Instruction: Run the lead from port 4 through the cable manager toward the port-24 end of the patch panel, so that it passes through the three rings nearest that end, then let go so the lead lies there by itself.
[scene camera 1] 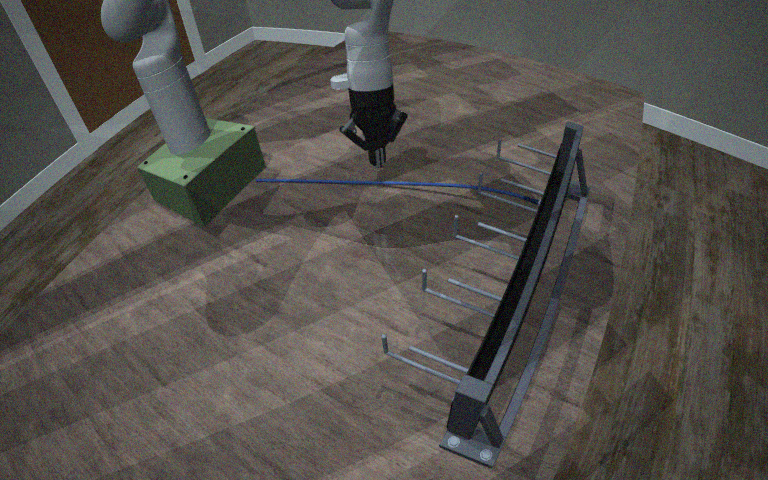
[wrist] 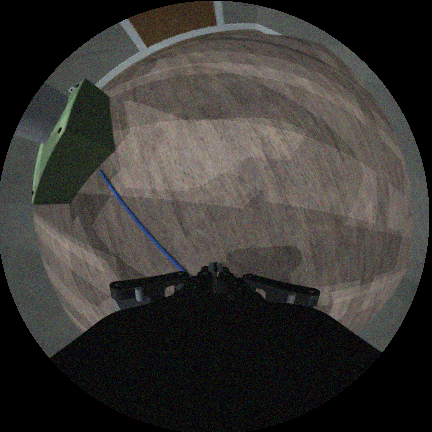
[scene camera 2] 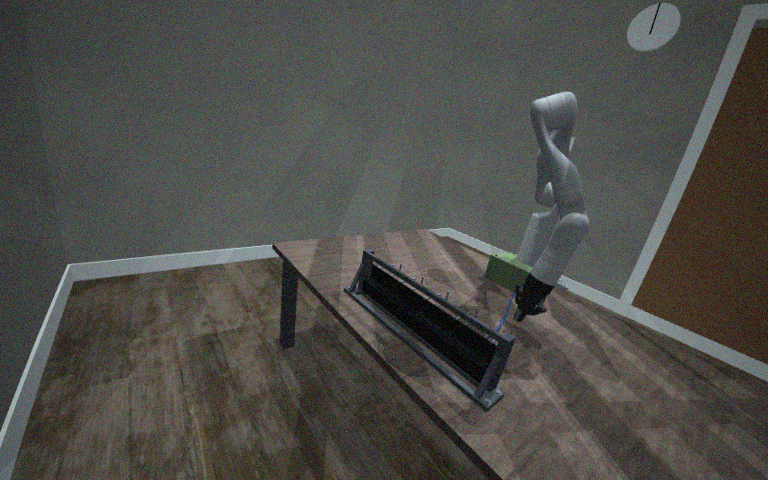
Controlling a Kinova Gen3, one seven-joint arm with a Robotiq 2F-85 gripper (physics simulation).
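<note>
The blue lead [scene camera 1: 322, 181] [scene camera 2: 505, 314] [wrist: 142, 227] runs from the far part of the patch panel [scene camera 1: 526, 266] [scene camera 2: 430, 328], past the second ring [scene camera 1: 480, 183] from the far end, toward the green box. Whether it lies inside that ring is unclear. The three rings at the near end, the third [scene camera 1: 487, 247], fourth [scene camera 1: 458, 302] and fifth [scene camera 1: 423, 367], hold no lead. My gripper [scene camera 1: 378, 164] [scene camera 2: 519, 316] [wrist: 214, 270] is shut and empty, pointing down beside the lead's middle stretch. In the wrist view the lead passes left of the fingertips. Port numbers are not readable.
The green box [scene camera 1: 226, 169] [scene camera 2: 501, 271] [wrist: 90, 140] stands at the arm's base, and the lead's far end disappears beside it. The ring uprights stick up along the panel's arm-facing side. The far-end ring [scene camera 1: 526, 165] stands beyond the lead.
</note>
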